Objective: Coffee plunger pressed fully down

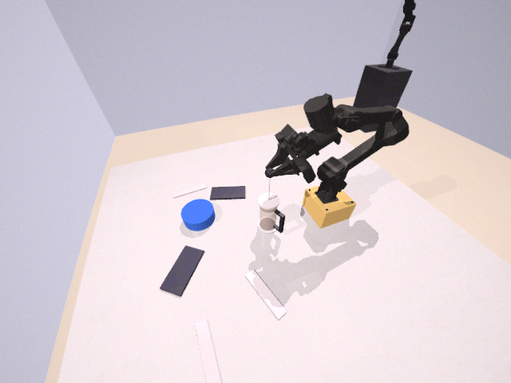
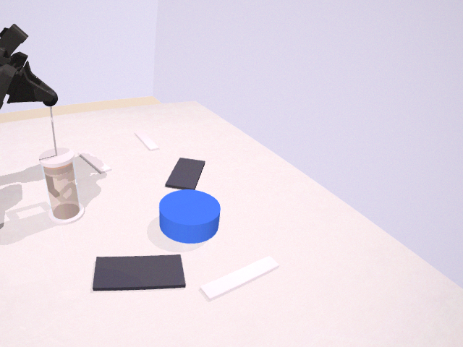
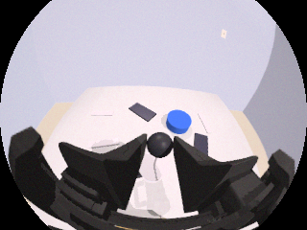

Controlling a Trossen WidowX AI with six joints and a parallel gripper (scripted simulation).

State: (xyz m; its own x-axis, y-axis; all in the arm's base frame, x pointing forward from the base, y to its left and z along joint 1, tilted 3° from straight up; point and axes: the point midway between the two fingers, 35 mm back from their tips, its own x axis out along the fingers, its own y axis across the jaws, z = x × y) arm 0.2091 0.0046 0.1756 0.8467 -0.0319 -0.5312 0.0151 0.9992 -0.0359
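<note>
The coffee press lies 13 cm below my gripper tip, 1 cm to the left of it and 1 cm behind it. Round my gripper tip: blue round disc: 23 cm below, 23 cm ahead, 11 cm to the right.
</note>
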